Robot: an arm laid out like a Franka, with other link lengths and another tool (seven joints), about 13 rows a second.
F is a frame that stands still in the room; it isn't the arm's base.
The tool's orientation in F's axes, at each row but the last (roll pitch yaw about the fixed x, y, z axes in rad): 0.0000 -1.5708 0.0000; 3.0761 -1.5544 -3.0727; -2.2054 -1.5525 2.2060; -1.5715 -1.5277 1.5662
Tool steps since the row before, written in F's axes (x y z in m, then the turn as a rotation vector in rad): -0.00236 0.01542 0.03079 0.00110 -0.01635 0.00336; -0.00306 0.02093 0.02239 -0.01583 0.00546 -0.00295; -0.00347 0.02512 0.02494 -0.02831 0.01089 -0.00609; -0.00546 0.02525 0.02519 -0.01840 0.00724 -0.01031
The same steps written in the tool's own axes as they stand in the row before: 0.03079 0.01542 0.00236 0.00336 -0.01635 -0.00110; 0.02241 0.02096 0.00262 -0.00270 0.00551 0.01586; 0.02534 0.02475 0.00318 -0.00562 0.01099 0.02837; 0.02625 0.02411 0.00559 -0.00999 0.00758 0.01844
